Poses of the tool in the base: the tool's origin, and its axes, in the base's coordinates. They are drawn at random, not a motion.
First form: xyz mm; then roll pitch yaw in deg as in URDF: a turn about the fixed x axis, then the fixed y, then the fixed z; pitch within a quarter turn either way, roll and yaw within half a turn.
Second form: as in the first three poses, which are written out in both.
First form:
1: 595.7 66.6 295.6 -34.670 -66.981 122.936
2: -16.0 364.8 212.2 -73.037 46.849 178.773
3: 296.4 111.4 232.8 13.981 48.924 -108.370
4: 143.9 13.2 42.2 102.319 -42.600 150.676
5: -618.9 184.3 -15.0 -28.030 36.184 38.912
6: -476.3 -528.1 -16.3 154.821 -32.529 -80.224
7: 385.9 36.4 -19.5 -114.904 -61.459 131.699
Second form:
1: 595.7 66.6 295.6 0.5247 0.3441 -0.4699 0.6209
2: -16.0 364.8 212.2 0.2287 0.3253 0.5426 -0.7399
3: 296.4 111.4 232.8 0.4878 0.3981 0.1507 -0.7621
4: 143.9 13.2 42.2 0.1258 -0.4041 -0.6444 -0.6369
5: -618.9 184.3 -15.0 0.8445 -0.3174 0.2074 0.3781
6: -476.3 -528.1 -16.3 0.3361 0.6772 -0.6503 0.0742
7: 385.9 36.4 -19.5 0.5822 -0.0456 -0.7736 0.2458
